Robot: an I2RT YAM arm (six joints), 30 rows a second.
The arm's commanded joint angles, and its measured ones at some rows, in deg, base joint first. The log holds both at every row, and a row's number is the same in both.
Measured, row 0:
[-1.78, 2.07, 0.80, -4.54, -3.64, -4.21]
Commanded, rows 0 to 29:
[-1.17, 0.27, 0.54, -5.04, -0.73, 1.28]
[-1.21, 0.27, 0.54, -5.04, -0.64, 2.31]
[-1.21, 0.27, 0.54, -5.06, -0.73, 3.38]
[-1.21, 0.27, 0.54, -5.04, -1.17, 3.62]
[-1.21, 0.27, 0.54, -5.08, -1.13, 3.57]
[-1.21, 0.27, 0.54, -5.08, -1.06, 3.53]
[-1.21, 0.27, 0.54, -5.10, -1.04, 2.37]
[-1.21, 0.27, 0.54, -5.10, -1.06, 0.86]
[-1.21, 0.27, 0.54, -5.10, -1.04, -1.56]
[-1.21, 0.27, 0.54, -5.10, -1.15, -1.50]
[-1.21, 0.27, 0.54, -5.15, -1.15, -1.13]
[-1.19, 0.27, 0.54, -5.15, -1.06, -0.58]
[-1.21, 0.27, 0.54, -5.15, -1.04, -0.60]
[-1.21, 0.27, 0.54, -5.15, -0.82, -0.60]
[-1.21, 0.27, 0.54, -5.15, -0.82, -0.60]
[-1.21, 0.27, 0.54, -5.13, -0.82, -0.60]
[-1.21, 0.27, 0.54, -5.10, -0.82, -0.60]
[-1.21, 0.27, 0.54, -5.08, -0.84, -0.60]
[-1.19, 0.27, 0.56, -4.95, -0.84, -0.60]
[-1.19, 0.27, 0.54, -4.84, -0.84, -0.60]
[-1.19, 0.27, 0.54, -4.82, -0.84, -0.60]
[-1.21, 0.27, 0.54, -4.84, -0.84, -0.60]
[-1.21, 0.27, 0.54, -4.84, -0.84, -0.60]
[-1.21, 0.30, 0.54, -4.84, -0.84, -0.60]
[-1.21, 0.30, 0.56, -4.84, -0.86, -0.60]
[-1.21, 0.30, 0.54, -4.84, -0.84, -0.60]
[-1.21, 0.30, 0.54, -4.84, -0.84, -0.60]
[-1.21, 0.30, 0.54, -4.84, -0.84, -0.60]
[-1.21, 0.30, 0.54, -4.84, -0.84, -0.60]
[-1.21, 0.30, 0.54, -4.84, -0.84, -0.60]
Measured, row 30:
[-1.48, 0.91, 0.80, -4.69, -1.91, -0.23]
